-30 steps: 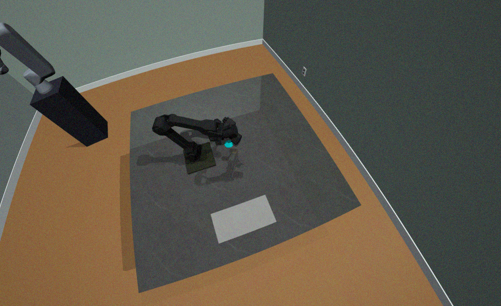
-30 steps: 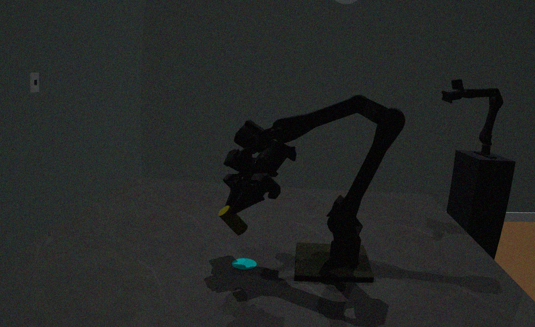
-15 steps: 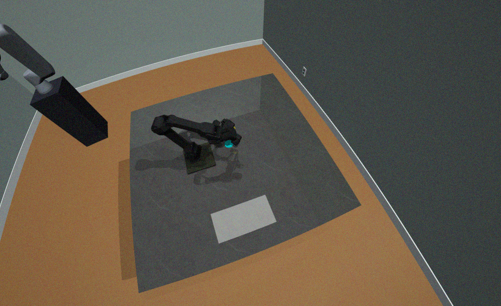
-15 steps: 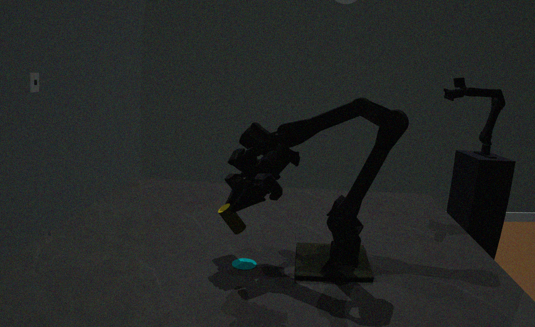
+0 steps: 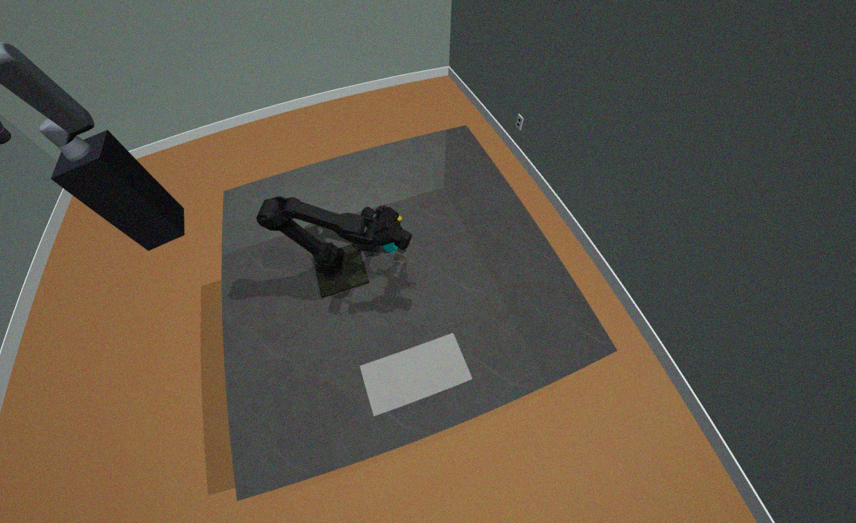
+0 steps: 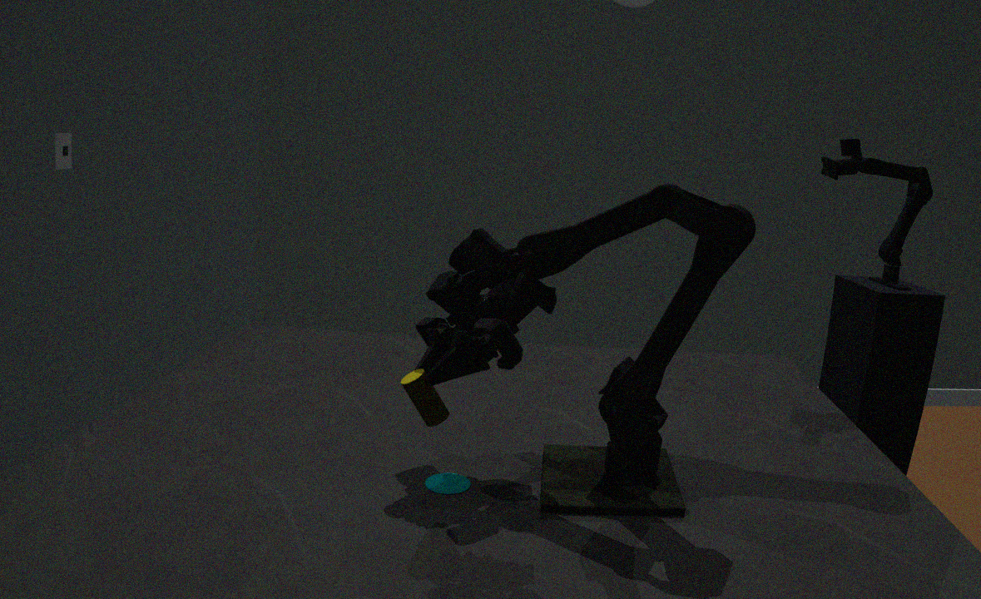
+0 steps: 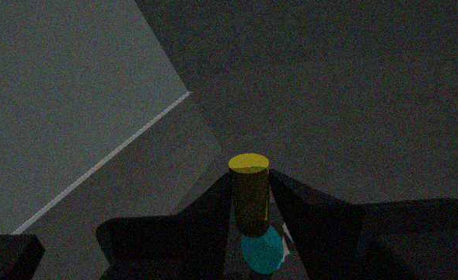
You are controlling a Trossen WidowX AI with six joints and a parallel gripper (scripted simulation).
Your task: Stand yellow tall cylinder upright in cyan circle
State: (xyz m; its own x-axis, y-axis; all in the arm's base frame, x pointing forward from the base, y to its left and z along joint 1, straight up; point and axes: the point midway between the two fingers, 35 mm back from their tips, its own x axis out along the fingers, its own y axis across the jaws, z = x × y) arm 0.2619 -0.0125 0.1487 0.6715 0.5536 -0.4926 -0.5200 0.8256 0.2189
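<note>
Right now the cyan circle is 14 cm below my gripper tip and 4 cm behind it. The rest, counted from my gripper tip: yellow cylinder: 2 cm below, 1 cm behind.
</note>
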